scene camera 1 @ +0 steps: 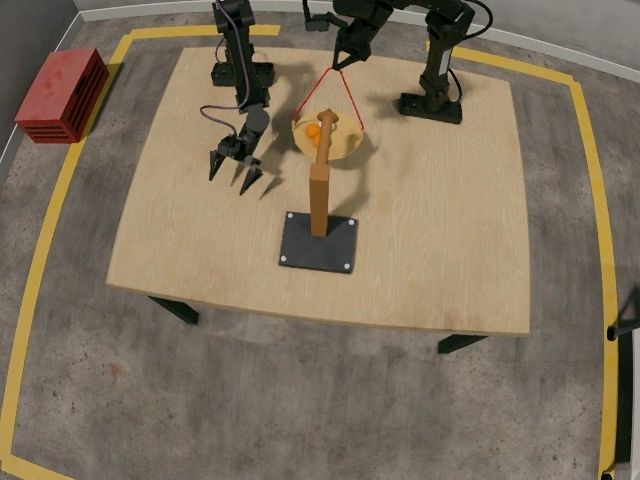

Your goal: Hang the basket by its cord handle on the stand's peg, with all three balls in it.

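Seen in the pictures: left gripper, between the fingertips: [334, 69]; right gripper, between the fingertips: [224, 188]; left arm's base, origin of its link: [431, 107].
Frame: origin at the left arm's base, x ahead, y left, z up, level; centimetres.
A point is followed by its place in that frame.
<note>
The round tan basket [345, 138] @(x 23.1, y -25.5, z 9.7 cm) hangs by its red cord handle [351, 98] @(x 21.5, y -24.9, z 25.4 cm) from my left gripper [336, 67] @(x 20.2, y -29.2, z 34.2 cm), which is shut on the cord at the top of the picture. Orange balls [312, 130] @(x 23.9, y -33.9, z 13.1 cm) lie in the basket; the stand's peg partly covers them, so I cannot count them all. The stand [319, 201] @(x 47.0, y -29.2, z 20.8 cm) has a brown post on a dark base plate, and its peg [324, 136] @(x 36.1, y -29.5, z 29.5 cm) reaches up the picture, across the view of the basket. The cord's top is beyond the peg's tip. My right gripper [225, 186] @(x 39.8, y -54.1, z 7.5 cm) is open and empty, left of the stand.
The wooden table [439, 232] @(x 41.0, y 2.4, z -2.2 cm) carries both arm bases, the right arm's [222, 74] @(x -3.2, y -66.8, z 3.0 cm) at the back left and the left arm's [413, 104] @(x 1.0, y -6.0, z 1.0 cm) at the back right. A red crate [59, 98] stands on the floor at the left, beside yellow floor lines.
</note>
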